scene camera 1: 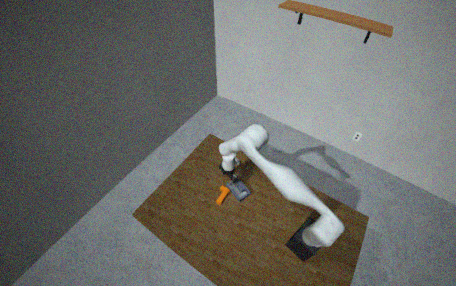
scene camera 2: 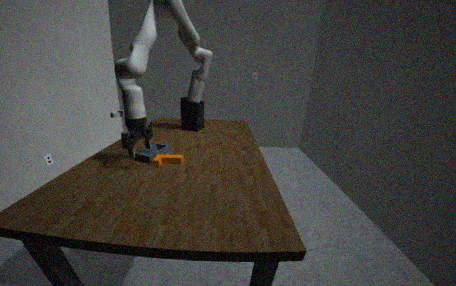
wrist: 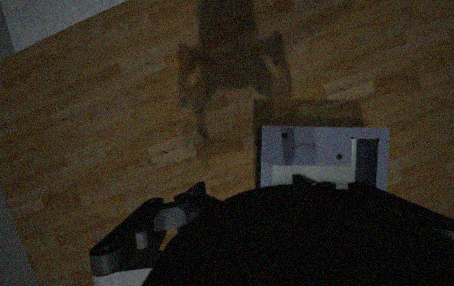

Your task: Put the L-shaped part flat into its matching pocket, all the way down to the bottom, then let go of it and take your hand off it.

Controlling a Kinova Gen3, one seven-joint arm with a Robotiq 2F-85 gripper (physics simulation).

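Pixels of known places: gripper, fingertip midpoint: (scene camera 1: 228,178) (scene camera 2: 141,152) (wrist: 248,188); arm's base, link origin: (scene camera 2: 193,100).
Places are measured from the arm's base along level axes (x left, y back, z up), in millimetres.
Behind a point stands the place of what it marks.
The orange L-shaped part (scene camera 1: 222,195) @(x 56, y -527, z -176 mm) (scene camera 2: 169,159) @(x 60, y -539, z -184 mm) lies on the table beside the grey-blue pocket block, outside its pocket. A small orange sliver (wrist: 169,239) shows behind a finger in the wrist view. The pocket block (scene camera 1: 239,190) @(x -42, y -472, z -184 mm) (scene camera 2: 145,158) @(x -41, y -556, z -183 mm) (wrist: 322,145) @(x -70, y -481, z -170 mm) has an L-shaped pocket with a light floor and no part in it; its lower side is hidden in the wrist view. My gripper (scene camera 1: 229,175) @(x -48, y -569, z -151 mm) (scene camera 2: 139,150) @(x -48, y -569, z -151 mm) is open and empty, pointing down low beside the block's edge, apart from the orange part. The dark gripper body covers the bottom of the wrist view.
The wooden table (scene camera 1: 175,215) @(x 333, y -662, z -206 mm) (scene camera 2: 200,210) @(x 255, y -776, z -206 mm) carries the arm's black base (scene camera 1: 297,245) @(x 52, y -24, z -79 mm) (scene camera 2: 192,115) @(x 11, y -64, z -95 mm) at its far end in scene camera 2. A wooden shelf (scene camera 1: 340,19) hangs high on the wall. The table's edge shows at the upper left of the wrist view.
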